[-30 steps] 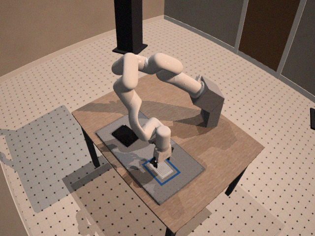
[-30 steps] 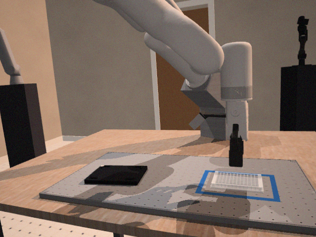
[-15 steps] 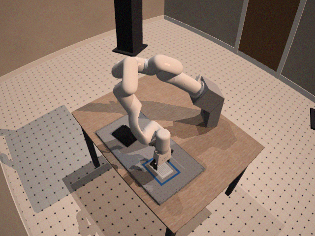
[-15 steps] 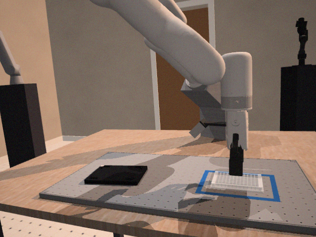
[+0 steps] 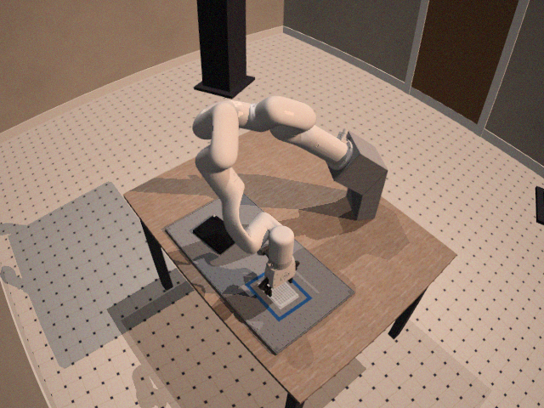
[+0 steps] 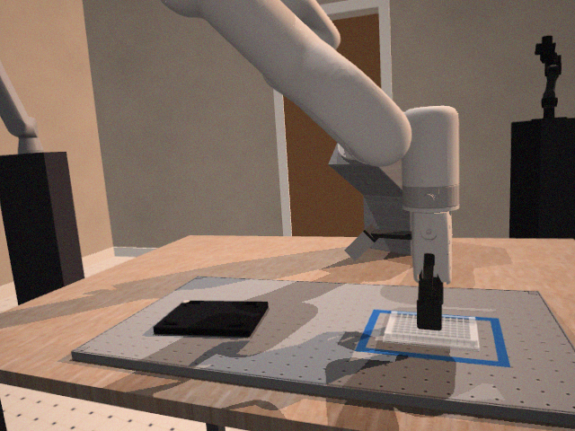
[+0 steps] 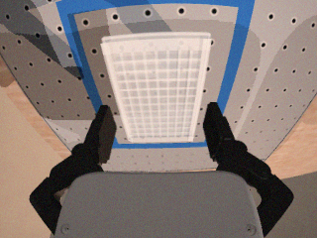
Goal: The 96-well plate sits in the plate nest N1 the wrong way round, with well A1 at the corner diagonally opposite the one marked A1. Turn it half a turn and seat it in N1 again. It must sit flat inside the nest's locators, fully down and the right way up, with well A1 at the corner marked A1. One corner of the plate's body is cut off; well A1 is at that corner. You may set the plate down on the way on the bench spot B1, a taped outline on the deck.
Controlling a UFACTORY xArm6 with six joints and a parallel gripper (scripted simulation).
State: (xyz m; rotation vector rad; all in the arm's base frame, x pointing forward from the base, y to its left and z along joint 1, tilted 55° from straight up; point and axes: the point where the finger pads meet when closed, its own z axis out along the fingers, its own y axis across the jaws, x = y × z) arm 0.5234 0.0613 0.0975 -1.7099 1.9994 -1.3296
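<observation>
The 96-well plate is 30 mm below my hand. From my hand the other things lie so: black plate nest N1: 330 mm to the right, 120 mm behind, 30 mm below.
</observation>
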